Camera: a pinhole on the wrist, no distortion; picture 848 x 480 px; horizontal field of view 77.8 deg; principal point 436.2 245.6 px. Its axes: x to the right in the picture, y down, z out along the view. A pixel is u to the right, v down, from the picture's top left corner.
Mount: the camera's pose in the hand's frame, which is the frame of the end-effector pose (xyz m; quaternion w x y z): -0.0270 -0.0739 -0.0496 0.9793 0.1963 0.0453 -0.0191
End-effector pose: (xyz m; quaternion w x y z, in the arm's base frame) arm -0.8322 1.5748 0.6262 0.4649 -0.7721 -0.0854 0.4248
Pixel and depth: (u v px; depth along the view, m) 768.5 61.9 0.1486
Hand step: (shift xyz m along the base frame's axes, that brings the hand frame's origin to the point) 0.0523 0.1775 0.0874
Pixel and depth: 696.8 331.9 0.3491
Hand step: -0.0510 0.3596 -0.0332
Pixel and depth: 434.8 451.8 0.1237
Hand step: -0.0497 0.0882 0.0521
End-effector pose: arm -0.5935 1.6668 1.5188 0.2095 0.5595 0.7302 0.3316
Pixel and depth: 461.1 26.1 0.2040
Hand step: -0.0848 -0.0149 -0.2389
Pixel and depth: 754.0 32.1 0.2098
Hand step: -0.1254 0.0949 -0.2304
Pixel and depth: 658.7 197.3 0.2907
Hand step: -0.0460 0.1284 -0.2809
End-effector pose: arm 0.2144 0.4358 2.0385 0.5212 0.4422 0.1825 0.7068
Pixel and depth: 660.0 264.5 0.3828
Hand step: 0.3490 0.1737 0.0783
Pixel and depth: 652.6 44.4 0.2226
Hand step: 0.2257 0.1404 -0.0774
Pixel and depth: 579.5 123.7 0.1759
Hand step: 0.1765 0.0812 -0.0657
